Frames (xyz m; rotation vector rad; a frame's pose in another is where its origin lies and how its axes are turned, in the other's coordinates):
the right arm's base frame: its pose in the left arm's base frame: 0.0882 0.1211 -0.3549 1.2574 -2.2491 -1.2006
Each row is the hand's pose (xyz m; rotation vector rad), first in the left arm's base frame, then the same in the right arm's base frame.
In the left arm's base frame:
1: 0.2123 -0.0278 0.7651 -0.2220 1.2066 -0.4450
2: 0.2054 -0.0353 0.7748 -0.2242 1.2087 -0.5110
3: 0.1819 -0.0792 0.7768 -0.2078 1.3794 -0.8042
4: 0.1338 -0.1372 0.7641 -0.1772 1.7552 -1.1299
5: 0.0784 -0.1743 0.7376 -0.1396 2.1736 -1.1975
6: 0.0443 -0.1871 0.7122 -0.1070 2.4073 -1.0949
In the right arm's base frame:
1: -0.0989 0.7683 -0.8318 2.0364 -1.5327 -0.3654
2: -0.0902 0.7778 -0.8375 2.1018 -1.4883 -0.3488
3: -0.0415 0.7807 -0.8476 2.3081 -1.1797 -0.1037
4: 0.0347 0.7821 -0.8415 2.3486 -0.6907 0.3163
5: 0.0999 0.7824 -0.8117 2.1219 -0.3828 0.6327
6: 0.1332 0.7782 -0.7825 1.9201 -0.3166 0.7547

